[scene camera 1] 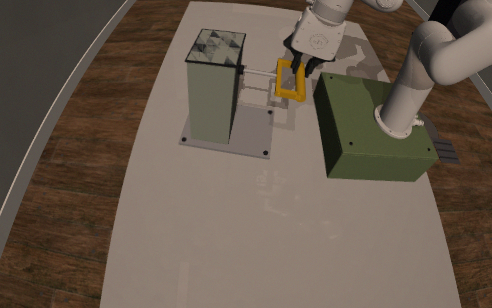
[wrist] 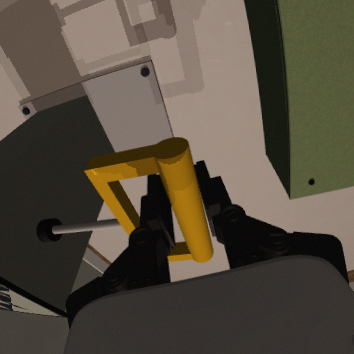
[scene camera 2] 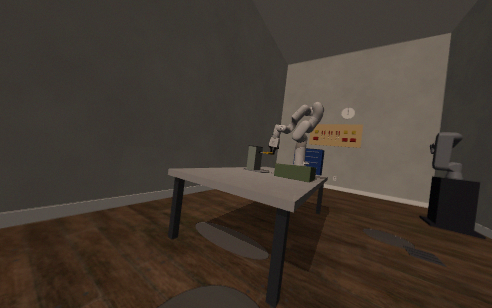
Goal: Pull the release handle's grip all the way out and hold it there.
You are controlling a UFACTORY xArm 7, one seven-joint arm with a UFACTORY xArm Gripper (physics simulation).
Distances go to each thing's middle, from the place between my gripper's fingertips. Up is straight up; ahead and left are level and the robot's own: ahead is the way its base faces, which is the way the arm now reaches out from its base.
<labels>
Right now my hand is 15 cm short of the grey base plate (wrist: 128, 103), 2 cm to the right of it and 20 cm above it.
</labels>
